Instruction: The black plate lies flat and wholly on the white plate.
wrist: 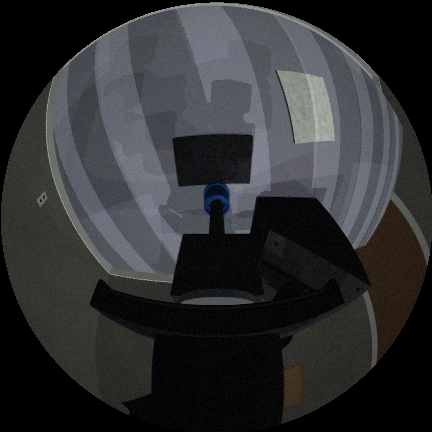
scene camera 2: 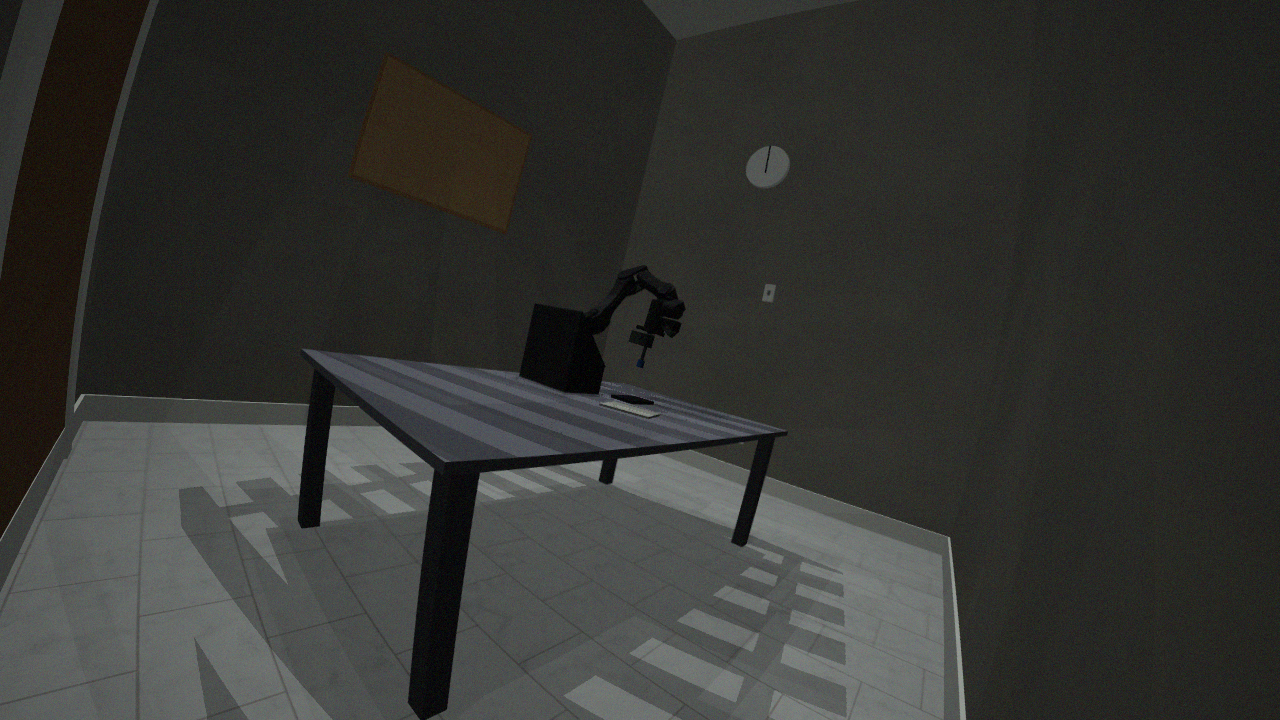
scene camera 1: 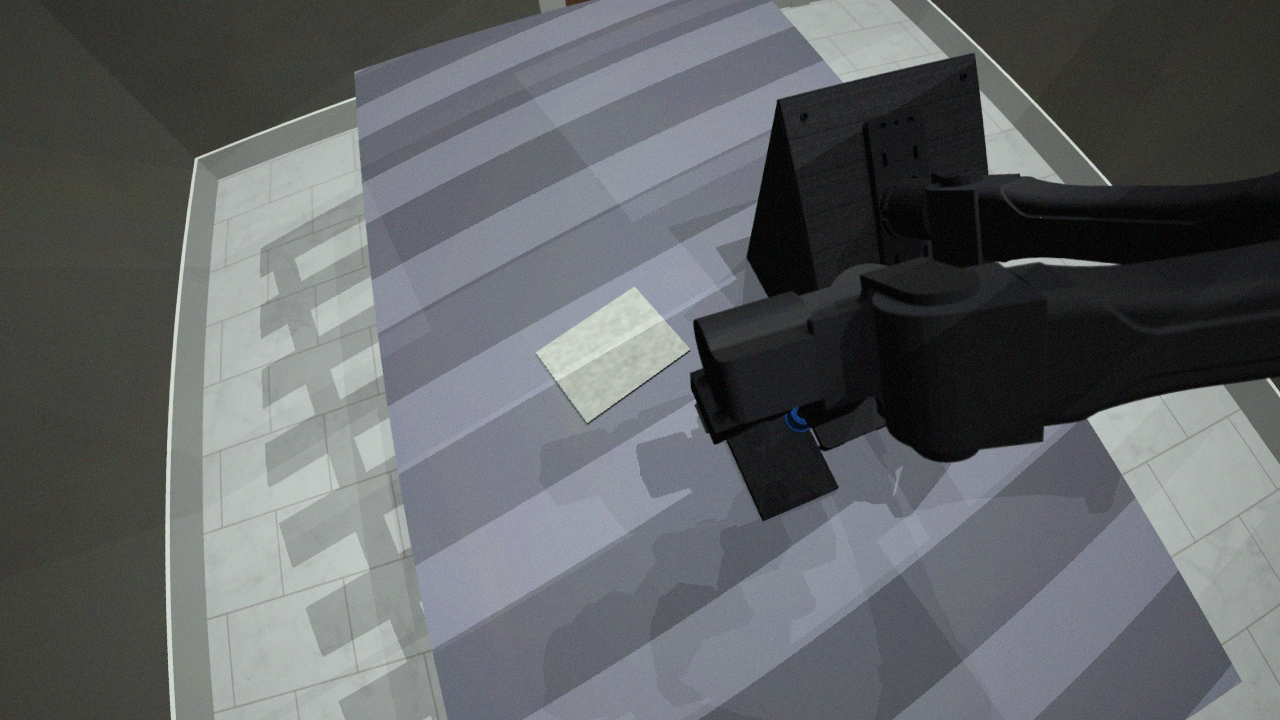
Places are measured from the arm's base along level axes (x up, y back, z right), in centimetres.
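Pixels of known places: hand at its tool point: (wrist: pixel 216 193) (scene camera 2: pixel 639 367) (scene camera 1: pixel 799 418); arm's base at its link origin: (wrist: pixel 293 288) (scene camera 2: pixel 573 338) (scene camera 1: pixel 900 207).
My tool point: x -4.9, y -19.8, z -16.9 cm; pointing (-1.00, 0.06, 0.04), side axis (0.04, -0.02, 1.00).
Note:
For each thing: its middle in the pictures, then the offset to it from my tool point. Level surfaces: height alone.
- black plate at the middle of its body: (scene camera 1: pixel 775 450) (wrist: pixel 213 159) (scene camera 2: pixel 632 399) dx -12.3, dy -0.2, dz +0.0 cm
- white plate at the middle of its body: (scene camera 1: pixel 612 351) (wrist: pixel 310 105) (scene camera 2: pixel 630 409) dx -12.5, dy -14.7, dz +19.3 cm
- table at its surface level: dx -12.8 cm
The black plate (scene camera 1: pixel 778 476) (scene camera 2: pixel 631 399) (wrist: pixel 213 160) lies flat on the striped table, partly hidden by the arm in scene camera 1. The white plate (scene camera 1: pixel 613 353) (scene camera 2: pixel 629 409) (wrist: pixel 310 107) lies flat on the table beside it, with a gap between the two. My gripper, a blue suction cup (scene camera 1: pixel 797 418) (scene camera 2: pixel 640 363) (wrist: pixel 216 199), points down and hangs in the air above the black plate's area, clear of both plates. It is open, with nothing on it. In the wrist view the black plate shows just beyond the cup.
The arm's black wedge-shaped stand (scene camera 1: pixel 832 143) (scene camera 2: pixel 554 344) (wrist: pixel 310 215) stands on the table (scene camera 1: pixel 483 268) (scene camera 2: pixel 429 402) near both plates. In scene camera 1 the arm reaches in from the right over the table. Shadows of the arm fall across the tabletop.

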